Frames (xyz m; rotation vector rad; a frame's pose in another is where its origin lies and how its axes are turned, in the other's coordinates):
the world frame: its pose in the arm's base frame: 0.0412 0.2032 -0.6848 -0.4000 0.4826 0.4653
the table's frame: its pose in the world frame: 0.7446 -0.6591 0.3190 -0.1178 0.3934 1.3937
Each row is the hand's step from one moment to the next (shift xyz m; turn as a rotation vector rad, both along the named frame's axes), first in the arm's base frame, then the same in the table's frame.
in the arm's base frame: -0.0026 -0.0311 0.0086 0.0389 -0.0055 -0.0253
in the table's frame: -0.0238 0.0102 -0.0194 -0.0083 -0.0456 -0.0061
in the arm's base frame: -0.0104 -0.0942 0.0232 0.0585 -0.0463 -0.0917
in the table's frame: -0.0693 0.0313 -0.0611 -0.0063 -0.0961 -0.0686
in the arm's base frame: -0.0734 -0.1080 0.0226 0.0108 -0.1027 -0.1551
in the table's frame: -0.0466 0.0831 -0.0921 0.0173 -0.0890 -0.1628
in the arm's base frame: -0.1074 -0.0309 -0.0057 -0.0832 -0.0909 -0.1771
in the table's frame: 0.0366 0.0863 -0.0611 0.0844 -0.0272 -0.1967
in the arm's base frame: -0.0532 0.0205 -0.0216 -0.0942 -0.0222 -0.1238
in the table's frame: 0.0522 0.0282 -0.0140 0.1037 0.0059 -0.1179
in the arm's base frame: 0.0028 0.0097 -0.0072 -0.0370 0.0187 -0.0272
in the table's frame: 0.0091 -0.0074 0.0041 0.0462 0.0121 -0.0134
